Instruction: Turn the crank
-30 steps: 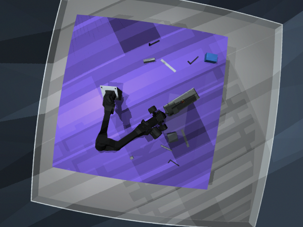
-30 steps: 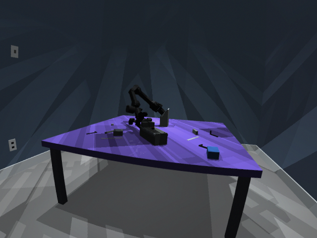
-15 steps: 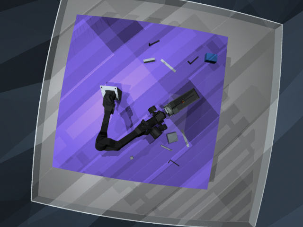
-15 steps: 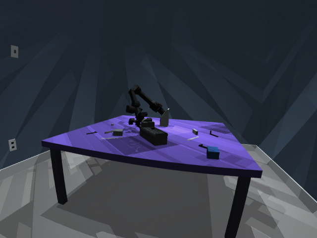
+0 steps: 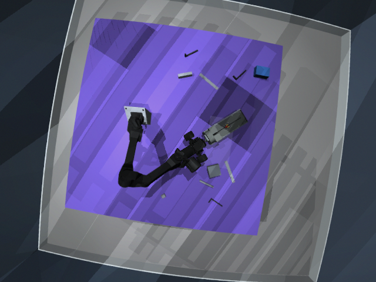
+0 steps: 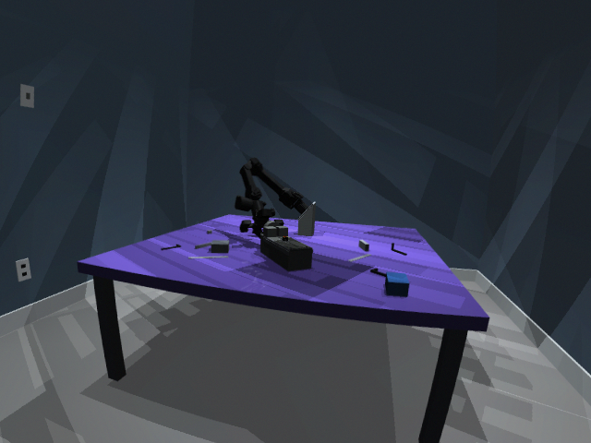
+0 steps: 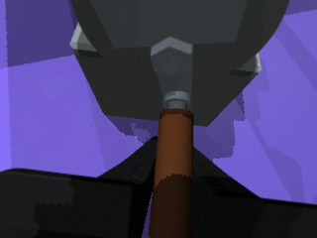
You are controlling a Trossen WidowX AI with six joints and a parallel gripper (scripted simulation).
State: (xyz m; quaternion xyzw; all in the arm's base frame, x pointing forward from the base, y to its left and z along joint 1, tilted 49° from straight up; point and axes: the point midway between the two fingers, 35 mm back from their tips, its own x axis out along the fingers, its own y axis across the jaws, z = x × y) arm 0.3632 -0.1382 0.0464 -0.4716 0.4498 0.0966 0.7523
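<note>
My gripper tip is 30 mm below the brown crank handle, 20 mm past it and 10 mm to the left of it. From my gripper tip the other things lie so: dark L-shaped key 370 mm to the right, 100 mm ahead, 30 mm below; then red pointer 120 mm ahead, 100 mm to the left, 50 mm above; then grey block 170 mm to the right, 80 mm ahead, 10 mm below.
</note>
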